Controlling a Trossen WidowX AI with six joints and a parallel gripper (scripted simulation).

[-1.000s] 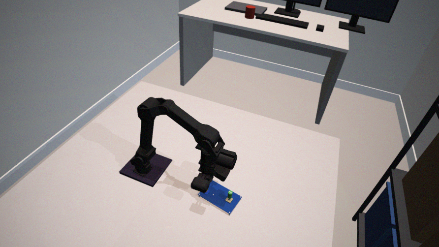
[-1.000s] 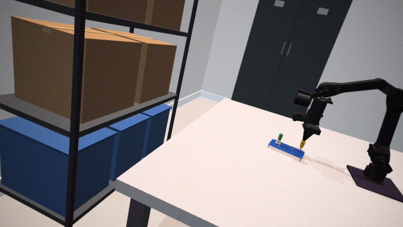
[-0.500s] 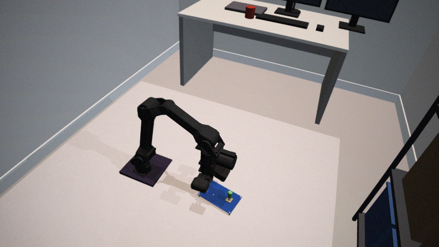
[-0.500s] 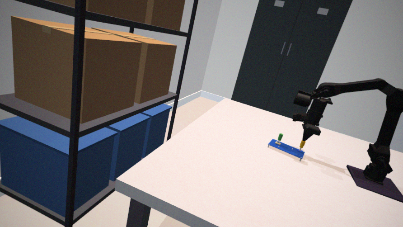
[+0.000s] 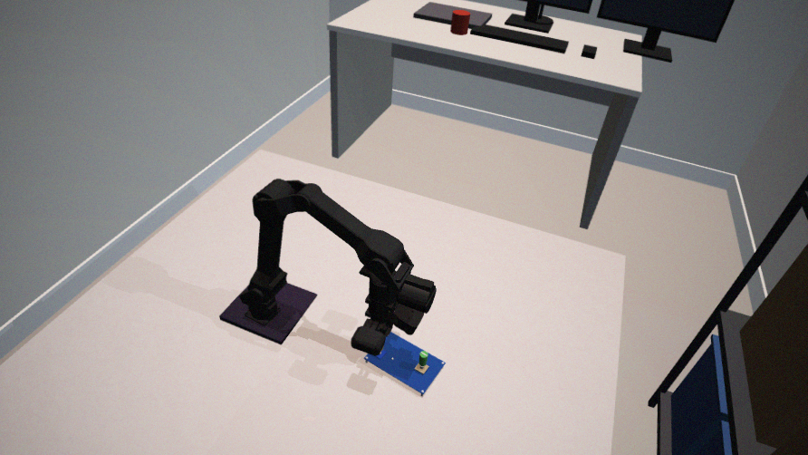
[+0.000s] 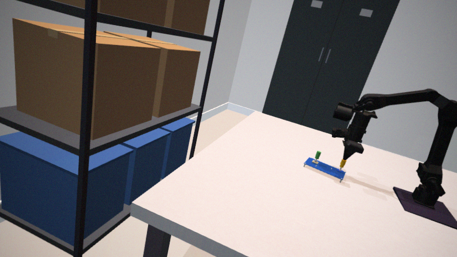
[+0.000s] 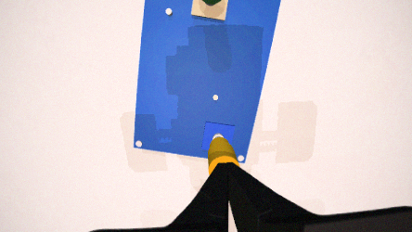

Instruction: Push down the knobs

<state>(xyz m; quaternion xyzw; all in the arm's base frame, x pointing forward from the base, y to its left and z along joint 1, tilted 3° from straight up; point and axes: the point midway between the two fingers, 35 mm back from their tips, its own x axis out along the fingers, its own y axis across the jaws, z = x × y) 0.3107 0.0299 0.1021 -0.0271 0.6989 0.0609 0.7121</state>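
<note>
My gripper tip is now 2 cm above the yellow knob. Also, from my gripper tip: green knob 10 cm ahead, 1 cm to the left, 1 cm below.
</note>
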